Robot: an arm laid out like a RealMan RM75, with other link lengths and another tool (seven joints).
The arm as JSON. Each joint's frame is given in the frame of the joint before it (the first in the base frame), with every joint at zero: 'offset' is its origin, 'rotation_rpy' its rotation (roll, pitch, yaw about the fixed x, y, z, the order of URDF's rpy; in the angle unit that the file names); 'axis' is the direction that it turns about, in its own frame. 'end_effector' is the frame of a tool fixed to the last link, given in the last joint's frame.
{
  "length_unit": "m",
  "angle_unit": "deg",
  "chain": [
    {
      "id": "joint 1",
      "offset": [
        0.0,
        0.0,
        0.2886
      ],
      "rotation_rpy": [
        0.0,
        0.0,
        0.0
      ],
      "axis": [
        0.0,
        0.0,
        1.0
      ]
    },
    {
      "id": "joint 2",
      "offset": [
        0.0,
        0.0,
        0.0
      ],
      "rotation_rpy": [
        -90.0,
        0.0,
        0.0
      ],
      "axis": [
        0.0,
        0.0,
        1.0
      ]
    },
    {
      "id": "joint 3",
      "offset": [
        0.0,
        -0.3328,
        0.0
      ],
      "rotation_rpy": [
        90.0,
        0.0,
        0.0
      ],
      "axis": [
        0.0,
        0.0,
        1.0
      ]
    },
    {
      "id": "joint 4",
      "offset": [
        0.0,
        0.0,
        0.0
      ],
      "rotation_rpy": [
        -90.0,
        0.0,
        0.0
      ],
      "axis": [
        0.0,
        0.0,
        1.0
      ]
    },
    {
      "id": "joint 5",
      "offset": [
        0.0,
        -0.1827,
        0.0
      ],
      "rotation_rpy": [
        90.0,
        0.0,
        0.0
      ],
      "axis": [
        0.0,
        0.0,
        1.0
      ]
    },
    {
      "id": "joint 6",
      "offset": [
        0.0,
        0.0,
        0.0
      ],
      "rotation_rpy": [
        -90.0,
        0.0,
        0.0
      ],
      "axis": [
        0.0,
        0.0,
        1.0
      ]
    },
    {
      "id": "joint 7",
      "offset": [
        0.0,
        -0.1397,
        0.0
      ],
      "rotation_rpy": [
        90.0,
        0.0,
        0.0
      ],
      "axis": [
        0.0,
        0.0,
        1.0
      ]
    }
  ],
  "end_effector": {
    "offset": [
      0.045,
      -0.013,
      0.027
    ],
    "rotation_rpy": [
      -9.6,
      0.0,
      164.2
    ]
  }
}
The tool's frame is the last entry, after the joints.
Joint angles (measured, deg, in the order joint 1, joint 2, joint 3, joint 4, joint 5, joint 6, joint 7), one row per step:
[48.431, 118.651, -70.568, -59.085, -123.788, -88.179, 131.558]
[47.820, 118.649, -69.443, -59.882, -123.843, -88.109, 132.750]
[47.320, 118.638, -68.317, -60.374, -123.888, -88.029, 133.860]
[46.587, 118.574, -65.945, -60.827, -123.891, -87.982, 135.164]
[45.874, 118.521, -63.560, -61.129, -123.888, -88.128, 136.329]
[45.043, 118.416, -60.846, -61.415, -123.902, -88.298, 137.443]
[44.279, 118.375, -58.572, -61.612, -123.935, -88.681, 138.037]
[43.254, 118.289, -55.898, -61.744, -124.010, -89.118, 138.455]
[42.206, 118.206, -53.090, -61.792, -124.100, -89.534, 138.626]
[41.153, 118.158, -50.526, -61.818, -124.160, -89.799, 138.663]
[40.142, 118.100, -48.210, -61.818, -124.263, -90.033, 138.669]
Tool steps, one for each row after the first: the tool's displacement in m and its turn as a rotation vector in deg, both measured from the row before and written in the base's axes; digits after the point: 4 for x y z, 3 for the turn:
[0.0013, 0.0004, 0.0033, 1.159, 0.833, -1.685]
[0.0015, 0.0004, 0.0029, 1.005, 0.808, -1.747]
[0.0031, 0.0014, 0.0056, 1.713, 1.626, -2.801]
[0.0037, 0.0006, 0.0055, 1.440, 1.600, -2.758]
[0.0050, 0.0007, 0.0066, 1.654, 1.751, -2.987]
[0.0051, -0.0005, 0.0052, 1.134, 1.398, -2.244]
[0.0076, -0.0012, 0.0063, 1.362, 1.532, -2.564]
[0.0083, -0.0014, 0.0064, 1.469, 1.547, -2.467]
[0.0084, -0.0017, 0.0057, 1.468, 1.413, -2.252]
[0.0084, -0.0021, 0.0052, 1.348, 1.197, -2.093]

